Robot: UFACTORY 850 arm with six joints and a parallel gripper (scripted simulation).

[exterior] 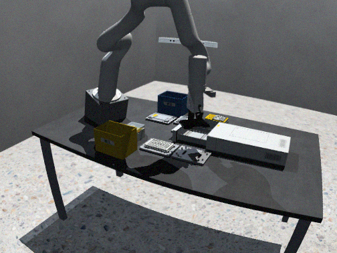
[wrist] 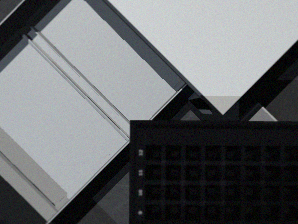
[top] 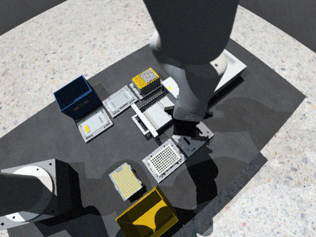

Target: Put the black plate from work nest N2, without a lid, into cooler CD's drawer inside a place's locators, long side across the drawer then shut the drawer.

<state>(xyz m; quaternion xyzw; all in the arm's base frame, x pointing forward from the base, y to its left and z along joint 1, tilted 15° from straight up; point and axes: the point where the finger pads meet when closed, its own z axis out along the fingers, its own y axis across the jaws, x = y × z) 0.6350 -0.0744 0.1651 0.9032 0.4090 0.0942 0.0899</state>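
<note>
The drawer is 30 mm behind my hand, 130 mm to the left of it and 120 mm below it. The rest, counted from my hand: white plate: 150 mm behind, 70 mm to the right, 140 mm below; then black plate: 10 mm below; then white cooler: 120 mm ahead, 140 mm to the left, 120 mm below.
</note>
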